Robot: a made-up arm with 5 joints.
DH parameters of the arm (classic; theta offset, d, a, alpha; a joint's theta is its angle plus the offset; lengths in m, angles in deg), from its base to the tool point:
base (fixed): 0 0 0.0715 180
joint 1: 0 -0.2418 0.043 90
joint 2: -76 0 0.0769 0
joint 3: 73.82 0 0.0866 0
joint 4: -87.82 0.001 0 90
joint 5: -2.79 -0.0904 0 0
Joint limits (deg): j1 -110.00..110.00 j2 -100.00..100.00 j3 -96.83..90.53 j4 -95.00..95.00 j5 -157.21..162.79
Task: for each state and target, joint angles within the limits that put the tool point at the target. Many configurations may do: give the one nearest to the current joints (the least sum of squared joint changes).
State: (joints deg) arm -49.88 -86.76 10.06 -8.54 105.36
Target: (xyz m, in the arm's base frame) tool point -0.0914 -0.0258 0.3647
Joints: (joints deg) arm -9.35 -99.00 -29.31 -17.85 105.36
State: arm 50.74 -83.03 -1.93 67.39 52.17
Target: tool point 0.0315 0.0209 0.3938
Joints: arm 26.32 -100.00 -26.90 65.44 52.17
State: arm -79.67 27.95 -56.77 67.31 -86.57
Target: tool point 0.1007 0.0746 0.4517
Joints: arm -67.91 -22.43 -82.92 70.81 -86.57
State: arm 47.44 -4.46 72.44 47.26 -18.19
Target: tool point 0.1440 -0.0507 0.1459
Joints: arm 35.61 5.36 63.09 31.01 -18.19
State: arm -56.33 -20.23 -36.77 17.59 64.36
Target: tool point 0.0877 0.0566 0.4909
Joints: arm -73.05 -25.84 -55.12 4.59 64.36
